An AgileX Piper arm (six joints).
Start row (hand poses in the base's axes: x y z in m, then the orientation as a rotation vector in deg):
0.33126, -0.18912, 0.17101, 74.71, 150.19, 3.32
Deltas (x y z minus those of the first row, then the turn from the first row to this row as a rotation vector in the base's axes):
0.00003, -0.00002, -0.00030, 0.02, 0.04, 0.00
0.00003, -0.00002, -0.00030, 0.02, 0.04, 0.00
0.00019, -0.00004, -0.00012, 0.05, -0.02, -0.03
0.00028, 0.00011, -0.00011, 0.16, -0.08, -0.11
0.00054, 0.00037, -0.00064, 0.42, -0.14, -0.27
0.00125, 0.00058, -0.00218, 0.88, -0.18, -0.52
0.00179, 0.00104, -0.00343, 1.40, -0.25, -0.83
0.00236, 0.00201, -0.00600, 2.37, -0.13, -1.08
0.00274, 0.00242, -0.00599, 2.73, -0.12, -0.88
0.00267, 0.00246, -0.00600, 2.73, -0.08, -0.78
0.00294, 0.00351, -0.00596, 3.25, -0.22, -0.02
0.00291, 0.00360, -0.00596, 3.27, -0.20, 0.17
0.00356, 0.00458, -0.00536, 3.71, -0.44, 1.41
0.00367, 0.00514, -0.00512, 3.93, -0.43, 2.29
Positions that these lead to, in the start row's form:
0.33129, -0.18914, 0.17071, 74.73, 150.23, 3.32
0.33129, -0.18914, 0.17071, 74.73, 150.23, 3.32
0.33145, -0.18916, 0.17089, 74.76, 150.17, 3.39
0.33154, -0.18901, 0.17090, 74.88, 150.10, 3.56
0.33180, -0.18875, 0.17037, 75.15, 150.02, 3.92
0.33251, -0.18854, 0.16883, 75.61, 149.96, 4.51
0.33305, -0.18808, 0.16758, 76.15, 149.84, 5.20
0.33362, -0.18711, 0.16501, 76.83, 150.05, 6.37
0.33400, -0.18670, 0.16502, 76.69, 150.30, 6.87
0.33393, -0.18666, 0.16501, 76.57, 150.40, 6.87
0.33420, -0.18561, 0.16505, 75.69, 150.94, 7.77
0.33417, -0.18552, 0.16505, 75.45, 151.09, 7.81
0.33482, -0.18454, 0.16565, 73.87, 151.83, 8.74
0.33493, -0.18398, 0.16589, 72.77, 152.47, 9.17

